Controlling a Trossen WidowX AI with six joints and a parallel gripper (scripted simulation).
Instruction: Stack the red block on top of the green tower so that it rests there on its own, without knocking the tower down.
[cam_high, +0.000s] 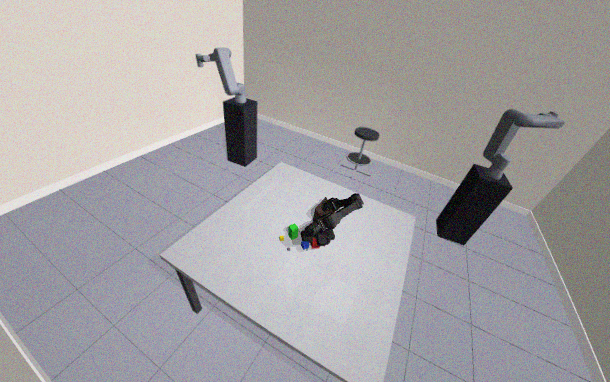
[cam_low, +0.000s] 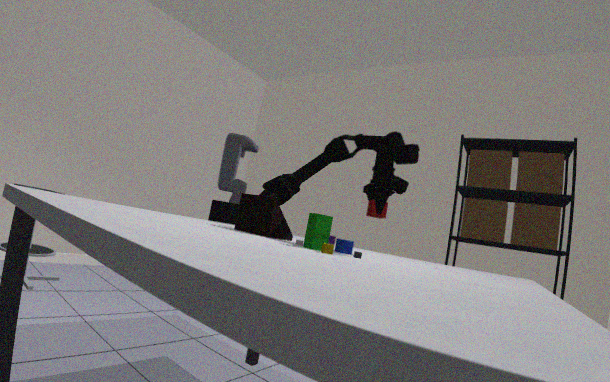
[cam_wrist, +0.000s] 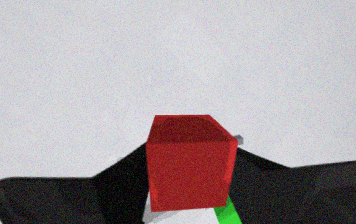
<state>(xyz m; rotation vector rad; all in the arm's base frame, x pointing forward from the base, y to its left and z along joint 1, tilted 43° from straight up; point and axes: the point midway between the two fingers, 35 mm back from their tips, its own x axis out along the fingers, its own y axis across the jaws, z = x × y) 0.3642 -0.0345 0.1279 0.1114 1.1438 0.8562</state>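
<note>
The small yellow cube lies 40 mm behind my gripper tip, 230 mm to the right of it and 120 mm below it. From my gripper tip the other things lie so: blue cube 60 mm behind, 70 mm to the right, 110 mm below; then purple cube 120 mm behind, 60 mm to the right, 110 mm below; then red block 20 mm above.
</note>
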